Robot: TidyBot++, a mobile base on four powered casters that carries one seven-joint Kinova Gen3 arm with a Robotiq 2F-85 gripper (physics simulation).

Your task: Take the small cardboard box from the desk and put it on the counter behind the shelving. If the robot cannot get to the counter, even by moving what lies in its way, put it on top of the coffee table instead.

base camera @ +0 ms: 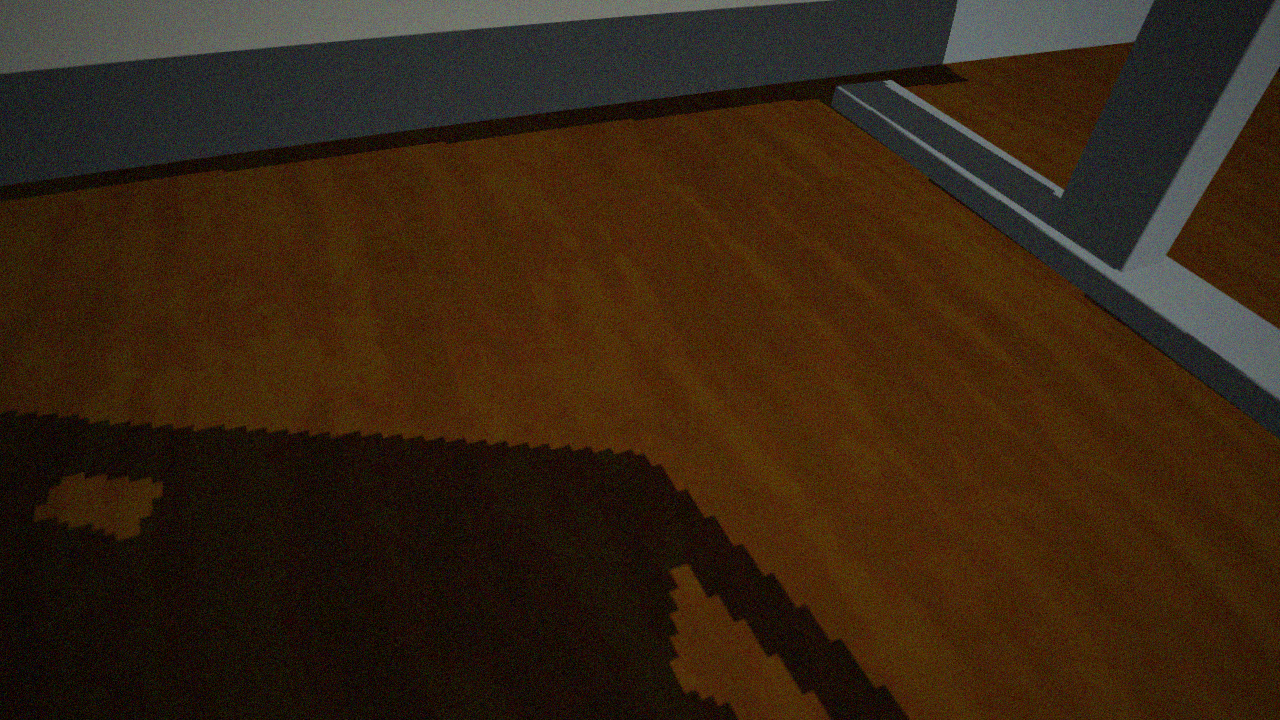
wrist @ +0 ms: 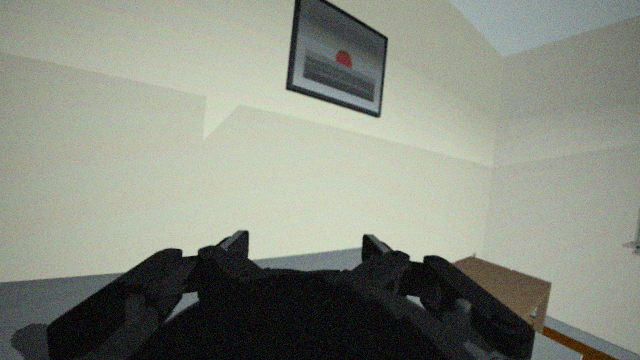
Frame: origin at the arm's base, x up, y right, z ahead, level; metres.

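Seen in the pictures: gripper, fingertip midpoint: (wrist: 306, 245).
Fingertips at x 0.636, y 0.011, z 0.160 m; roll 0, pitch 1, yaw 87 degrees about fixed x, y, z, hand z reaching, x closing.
A point is followed by its place in that frame.
The grey desk (wrist: 60, 300) {y -0.553, x 0.323, z 0.501 m} (base camera: 1154, 152) {y 0.400, x -0.277, z 0.640 m} shows as a top low in the wrist view, behind and beside the gripper, and as a leg with a long foot at the right of the base camera view. My gripper (wrist: 306, 245) {y 0.011, x 0.636, z 0.160 m} is open, with no object between its fingertips, in front of the desk top and the wall. The small cardboard box does not show in either view; the gripper body hides part of the desk top. The wooden coffee table (wrist: 505, 282) {y 1.486, x 0.053, z 1.244 m} stands beyond the desk at the lower right. The counter and the shelving do not show.
A wall with a grey baseboard (base camera: 429, 80) {y -0.193, x -0.348, z 0.839 m} runs across the back of the base camera view. A large dark shadow lies on the wood floor (base camera: 537, 295) {y -0.055, x -0.397, z 0.569 m} at the lower left. A framed picture (wrist: 340, 60) {y 0.129, x 1.233, z 0.986 m} hangs on the wall above the desk.
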